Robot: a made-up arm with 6 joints. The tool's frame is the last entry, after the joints.
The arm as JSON. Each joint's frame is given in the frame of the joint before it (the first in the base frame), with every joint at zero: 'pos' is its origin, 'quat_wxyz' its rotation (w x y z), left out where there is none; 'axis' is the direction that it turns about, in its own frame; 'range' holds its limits. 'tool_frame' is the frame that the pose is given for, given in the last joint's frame.
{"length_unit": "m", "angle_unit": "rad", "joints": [
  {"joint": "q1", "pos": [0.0, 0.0, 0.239], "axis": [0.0, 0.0, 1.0], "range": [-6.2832, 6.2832]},
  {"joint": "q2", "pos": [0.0, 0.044, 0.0], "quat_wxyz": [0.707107, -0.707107, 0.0, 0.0], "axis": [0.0, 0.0, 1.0], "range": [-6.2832, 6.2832]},
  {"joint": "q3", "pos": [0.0, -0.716, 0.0], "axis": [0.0, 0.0, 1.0], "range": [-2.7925, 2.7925]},
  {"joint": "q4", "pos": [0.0, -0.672, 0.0], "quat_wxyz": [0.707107, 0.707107, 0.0, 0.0], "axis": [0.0, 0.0, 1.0], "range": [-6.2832, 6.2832]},
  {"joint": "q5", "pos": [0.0, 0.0, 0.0], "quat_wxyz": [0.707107, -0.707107, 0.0, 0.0], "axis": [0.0, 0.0, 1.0], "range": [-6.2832, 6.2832]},
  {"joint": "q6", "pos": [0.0, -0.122, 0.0], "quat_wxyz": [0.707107, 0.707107, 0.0, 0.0], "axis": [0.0, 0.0, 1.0], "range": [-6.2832, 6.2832]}
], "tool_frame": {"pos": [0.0, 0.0, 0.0]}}
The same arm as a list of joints. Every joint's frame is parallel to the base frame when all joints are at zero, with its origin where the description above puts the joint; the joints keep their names.
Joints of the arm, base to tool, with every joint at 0 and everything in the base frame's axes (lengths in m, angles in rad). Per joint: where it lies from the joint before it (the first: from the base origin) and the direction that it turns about. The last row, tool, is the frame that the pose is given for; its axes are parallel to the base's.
q1: axis 0 0 1 origin 0.0000 0.0000 0.2390
q2: axis 0 1 0 origin 0.0000 0.0440 0.0000
q3: axis 0 1 0 origin 0.0000 0.0000 0.7160
q4: axis 0 0 1 origin 0.0000 0.0000 0.6720
q5: axis 0 1 0 origin 0.0000 0.0000 0.0000
q6: axis 0 0 1 origin 0.0000 0.0000 0.1220
tool: origin 0.0000 0.0000 0.0000
Joint limits (rad, base to tool): -6.2832..6.2832 -6.2832..6.2832 -2.7925..2.7925 -6.2832..6.2832 -6.2832..6.2832 -6.2832..6.2832

